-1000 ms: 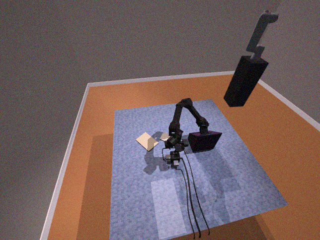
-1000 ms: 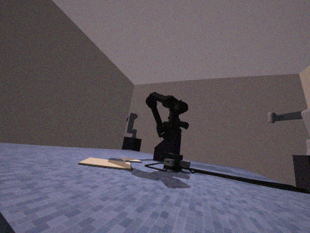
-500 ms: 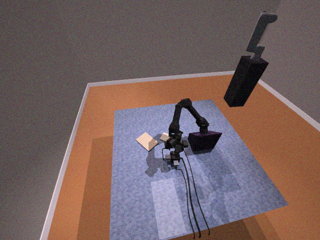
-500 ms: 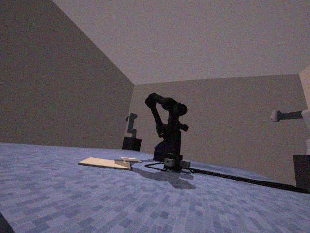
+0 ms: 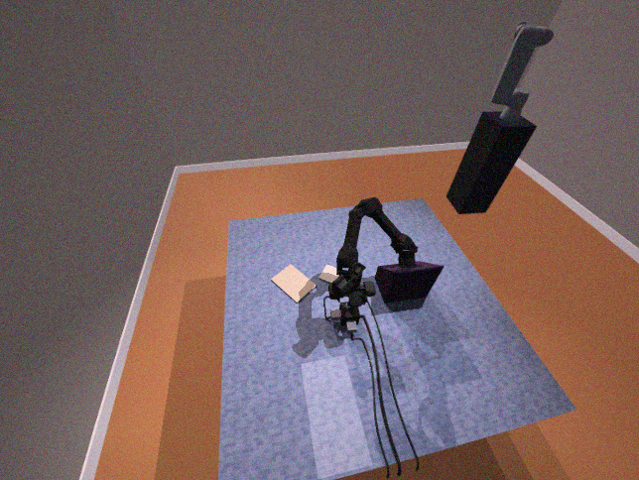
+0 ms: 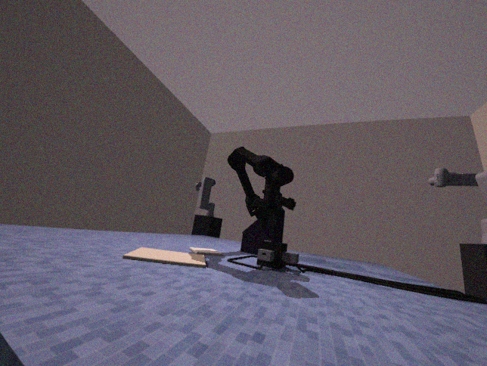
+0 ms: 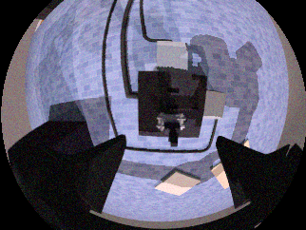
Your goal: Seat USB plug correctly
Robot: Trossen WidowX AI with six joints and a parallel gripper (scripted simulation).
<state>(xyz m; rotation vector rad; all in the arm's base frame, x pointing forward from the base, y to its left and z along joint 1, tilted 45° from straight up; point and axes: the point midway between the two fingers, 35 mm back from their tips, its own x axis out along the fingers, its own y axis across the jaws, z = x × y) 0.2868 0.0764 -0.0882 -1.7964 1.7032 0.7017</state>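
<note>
Right now my gripper tip is 2 cm above the USB plug. The rest, counted from my gripper tip: tan card (24 cm ahead, 19 cm to the right, 10 cm below).
</note>
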